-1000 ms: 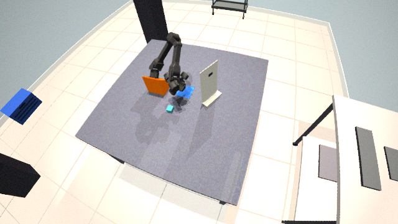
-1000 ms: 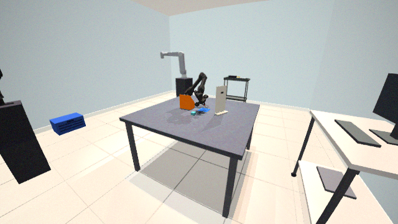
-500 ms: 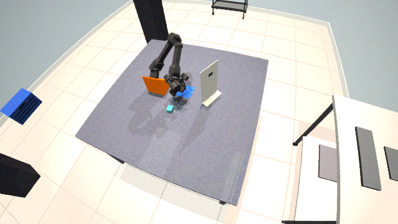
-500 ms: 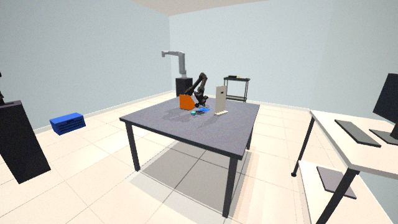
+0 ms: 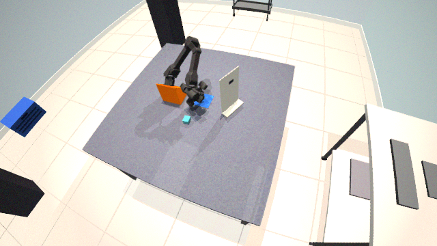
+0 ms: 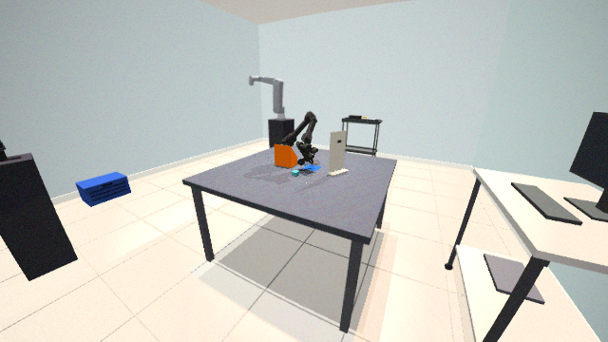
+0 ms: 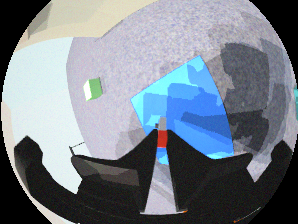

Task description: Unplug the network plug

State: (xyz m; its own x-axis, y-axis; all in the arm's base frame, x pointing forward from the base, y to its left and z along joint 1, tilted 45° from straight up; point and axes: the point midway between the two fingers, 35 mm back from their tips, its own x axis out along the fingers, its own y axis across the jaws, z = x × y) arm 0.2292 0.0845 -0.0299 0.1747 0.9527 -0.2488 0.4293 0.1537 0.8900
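My gripper tip is 40 mm above the blue marked square. Round my gripper tip: pale upright panel (210 mm ahead, 20 mm to the left, 110 mm above).
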